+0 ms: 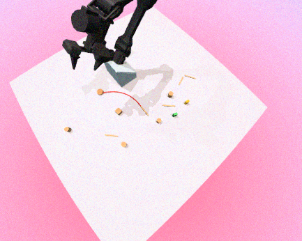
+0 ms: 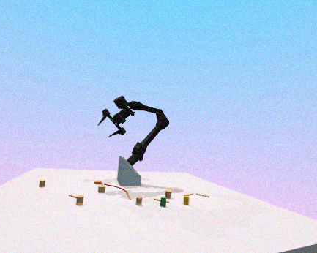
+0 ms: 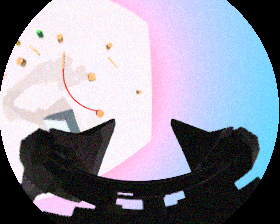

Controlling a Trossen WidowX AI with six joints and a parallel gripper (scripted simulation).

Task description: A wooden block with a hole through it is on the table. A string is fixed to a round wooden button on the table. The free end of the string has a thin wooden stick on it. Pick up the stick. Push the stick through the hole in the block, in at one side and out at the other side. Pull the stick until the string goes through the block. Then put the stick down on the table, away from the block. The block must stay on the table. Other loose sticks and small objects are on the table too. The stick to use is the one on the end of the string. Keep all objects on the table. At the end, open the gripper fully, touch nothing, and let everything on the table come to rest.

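My gripper tip is 30 cm above the wooden block and 13 cm short of it. Also, from my gripper tip: green piece: 39 cm ahead, 29 cm below, 22 cm to the left; thin wooden stick: 31 cm below, 22 cm ahead, 12 cm to the left; round wooden button: 30 cm below, 6 cm behind, 1 cm to the left.
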